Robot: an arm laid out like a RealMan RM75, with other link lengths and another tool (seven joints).
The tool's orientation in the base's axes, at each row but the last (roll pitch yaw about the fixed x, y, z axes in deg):
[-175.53 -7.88 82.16]
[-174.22 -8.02 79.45]
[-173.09 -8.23 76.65]
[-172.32 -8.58 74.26]
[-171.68 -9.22 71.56]
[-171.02 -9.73 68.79]
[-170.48 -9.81 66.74]
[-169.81 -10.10 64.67]
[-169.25 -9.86 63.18]
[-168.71 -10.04 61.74]
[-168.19 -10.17 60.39]
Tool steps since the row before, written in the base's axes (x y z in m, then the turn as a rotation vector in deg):
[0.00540 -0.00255 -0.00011 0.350 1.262 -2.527]
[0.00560 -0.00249 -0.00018 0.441 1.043 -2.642]
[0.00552 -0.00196 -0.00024 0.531 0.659 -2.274]
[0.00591 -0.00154 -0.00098 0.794 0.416 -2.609]
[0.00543 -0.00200 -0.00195 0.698 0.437 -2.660]
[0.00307 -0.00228 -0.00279 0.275 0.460 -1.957]
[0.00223 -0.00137 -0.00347 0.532 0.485 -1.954]
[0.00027 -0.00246 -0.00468 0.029 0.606 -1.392]
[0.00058 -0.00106 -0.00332 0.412 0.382 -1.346]
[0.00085 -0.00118 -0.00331 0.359 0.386 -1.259]
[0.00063 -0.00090 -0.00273 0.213 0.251 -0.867]
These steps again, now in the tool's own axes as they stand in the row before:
[-0.00179 0.00567 -0.00058 0.939 0.383 2.659]
[-0.00143 0.00593 -0.00062 0.727 0.520 2.732]
[-0.00066 0.00580 -0.00055 0.430 0.646 2.299]
[-0.00003 0.00618 0.00016 0.220 1.003 2.561]
[-0.00049 0.00600 0.00104 0.201 0.913 2.623]
[-0.00147 0.00404 0.00197 0.190 0.404 1.979]
[-0.00096 0.00311 0.00288 0.313 0.630 1.960]
[-0.00290 0.00203 0.00394 0.307 0.030 1.487]
[-0.00124 0.00157 0.00291 0.289 0.456 1.355]
[-0.00120 0.00190 0.00283 0.283 0.391 1.277]
[-0.00095 0.00150 0.00235 0.165 0.246 0.879]

